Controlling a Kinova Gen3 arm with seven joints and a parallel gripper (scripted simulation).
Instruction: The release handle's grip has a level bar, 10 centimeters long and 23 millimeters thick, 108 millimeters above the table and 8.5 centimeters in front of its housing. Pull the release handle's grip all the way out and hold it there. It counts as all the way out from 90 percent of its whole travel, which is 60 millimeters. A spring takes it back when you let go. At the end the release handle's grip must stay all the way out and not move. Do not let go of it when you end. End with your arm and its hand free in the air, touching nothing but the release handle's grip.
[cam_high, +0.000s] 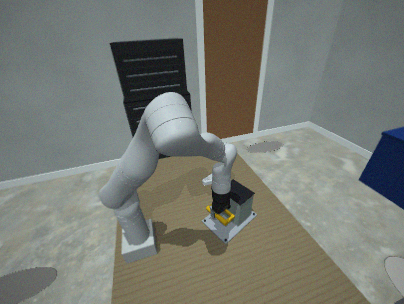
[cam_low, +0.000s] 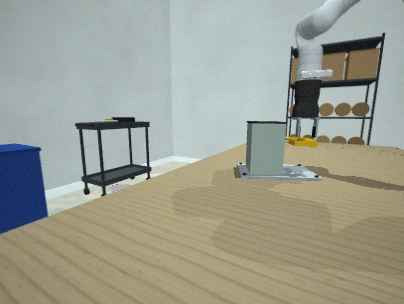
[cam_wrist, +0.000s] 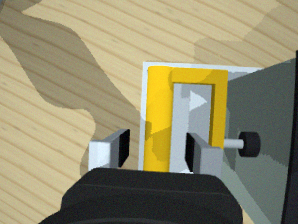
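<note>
The light base plate lies 90 mm ahead of my hand, 30 mm to the left of it and 130 mm below it.
</note>
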